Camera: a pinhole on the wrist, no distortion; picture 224 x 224 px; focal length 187.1 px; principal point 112.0 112.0 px. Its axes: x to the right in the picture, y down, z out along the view. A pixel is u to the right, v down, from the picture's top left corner.
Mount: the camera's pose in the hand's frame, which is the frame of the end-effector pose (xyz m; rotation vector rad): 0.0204 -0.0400 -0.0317 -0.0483 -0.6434 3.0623
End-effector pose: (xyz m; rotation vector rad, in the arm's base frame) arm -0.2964 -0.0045 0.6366 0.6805 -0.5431 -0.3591
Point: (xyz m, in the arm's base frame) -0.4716 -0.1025 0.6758
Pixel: 198.1 60.1
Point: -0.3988 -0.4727 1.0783
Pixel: 12.4 33.6
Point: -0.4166 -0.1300 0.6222
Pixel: 172.3 121.7
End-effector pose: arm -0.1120 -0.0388 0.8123 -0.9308 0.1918 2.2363
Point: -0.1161 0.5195 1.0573
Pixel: 63.3 179.9
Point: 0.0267 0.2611 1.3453
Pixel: 199.7 154.9
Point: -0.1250 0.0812 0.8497
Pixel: 64.1 106.7
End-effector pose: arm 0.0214 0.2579 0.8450 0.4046 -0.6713 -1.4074
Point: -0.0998 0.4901 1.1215
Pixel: outside the picture
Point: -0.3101 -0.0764 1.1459
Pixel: outside the picture
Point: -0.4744 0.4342 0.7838
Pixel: 196.2 192.1
